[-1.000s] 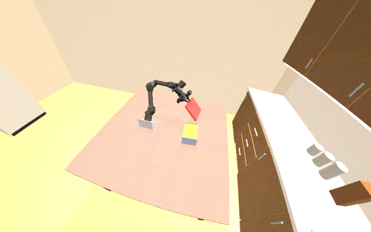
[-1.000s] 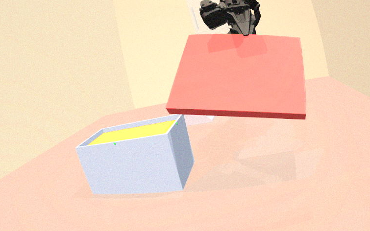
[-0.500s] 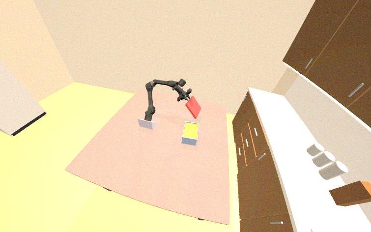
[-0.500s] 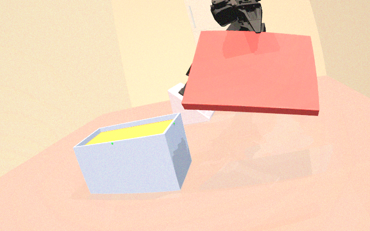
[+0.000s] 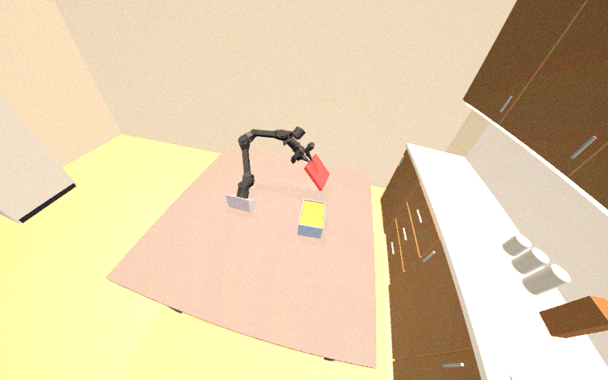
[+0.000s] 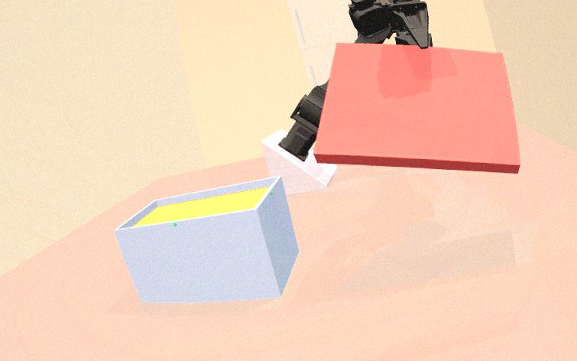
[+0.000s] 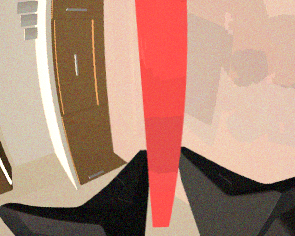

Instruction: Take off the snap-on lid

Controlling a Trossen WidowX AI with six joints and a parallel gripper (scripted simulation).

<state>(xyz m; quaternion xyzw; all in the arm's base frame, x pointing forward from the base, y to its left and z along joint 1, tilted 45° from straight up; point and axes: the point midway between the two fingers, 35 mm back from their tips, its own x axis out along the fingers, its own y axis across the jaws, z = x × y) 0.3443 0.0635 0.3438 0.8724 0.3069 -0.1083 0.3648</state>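
Now: the red lid 6 cm ahead of my gripper tip, 5 cm below it and 2 cm to the right of it. Also, from my gripper tip: pale blue storage box: 32 cm to the right, 18 cm below, 7 cm ahead.
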